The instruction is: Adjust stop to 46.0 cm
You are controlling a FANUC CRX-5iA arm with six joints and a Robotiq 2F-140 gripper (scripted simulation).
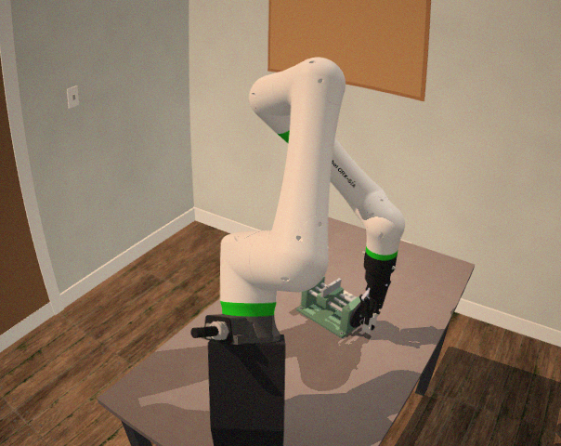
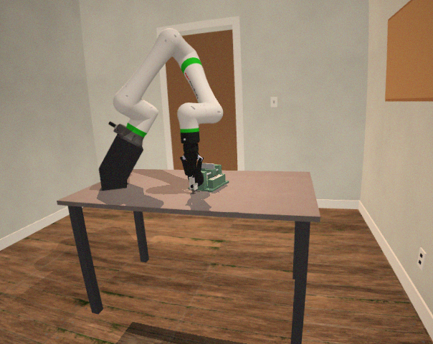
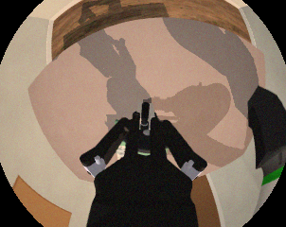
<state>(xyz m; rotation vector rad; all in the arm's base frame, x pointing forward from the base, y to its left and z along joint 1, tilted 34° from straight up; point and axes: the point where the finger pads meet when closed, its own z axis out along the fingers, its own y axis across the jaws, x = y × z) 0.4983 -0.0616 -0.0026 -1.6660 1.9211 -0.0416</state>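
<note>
Right now the black handwheel is 20 mm to the left of my hand and 10 mm below it. The rest, counted from my hand: green stop fixture 10 mm ahead, 160 mm to the left, 30 mm above.
</note>
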